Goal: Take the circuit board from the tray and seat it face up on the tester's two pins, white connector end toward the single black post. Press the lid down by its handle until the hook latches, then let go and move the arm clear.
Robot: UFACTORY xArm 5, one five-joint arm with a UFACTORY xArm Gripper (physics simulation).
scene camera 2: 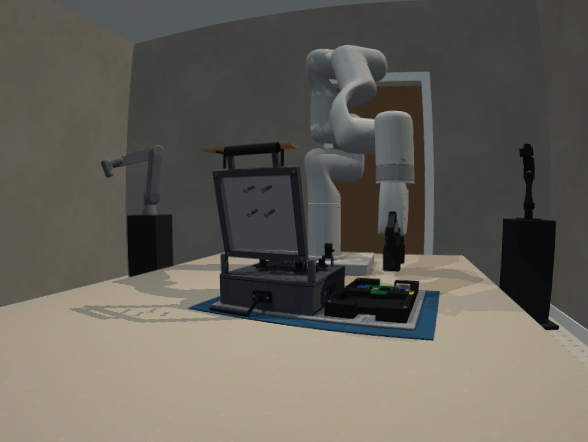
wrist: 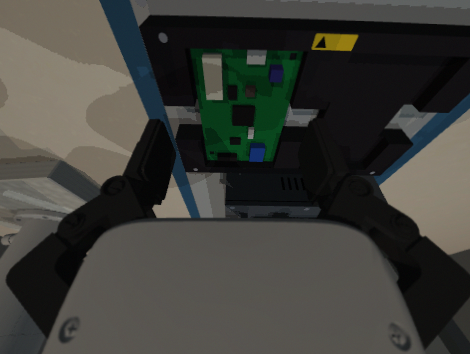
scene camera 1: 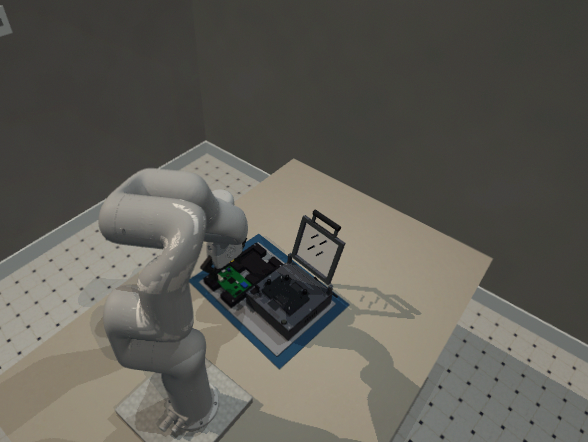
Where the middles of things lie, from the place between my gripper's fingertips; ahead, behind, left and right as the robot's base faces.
My hand is 20 mm to the left of the green circuit board (wrist: 243,95) and 40 mm above it. Also, from my hand: tester lid (scene camera 2: 261,211) (140 mm ahead, 230 mm to the right, 120 mm above); then tester nest (scene camera 1: 291,300) (20 mm ahead, 200 mm to the right).
